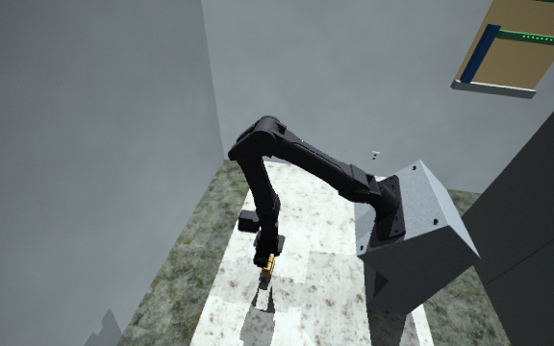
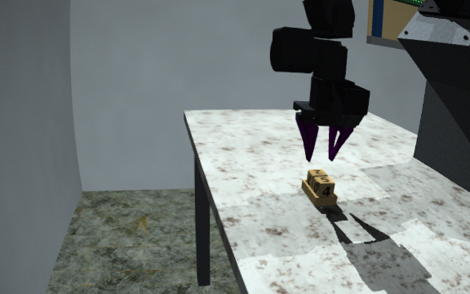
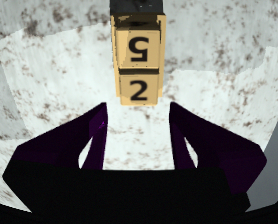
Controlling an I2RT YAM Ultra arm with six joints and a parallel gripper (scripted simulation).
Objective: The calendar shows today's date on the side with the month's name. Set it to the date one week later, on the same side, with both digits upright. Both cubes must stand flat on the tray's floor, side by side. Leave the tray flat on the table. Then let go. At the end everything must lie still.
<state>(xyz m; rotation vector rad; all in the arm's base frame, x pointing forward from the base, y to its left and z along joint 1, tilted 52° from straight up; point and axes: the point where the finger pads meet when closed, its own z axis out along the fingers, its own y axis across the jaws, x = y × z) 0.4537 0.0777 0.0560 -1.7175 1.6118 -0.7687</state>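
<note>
My hand is 40 mm above the wooden digit cube.
</note>
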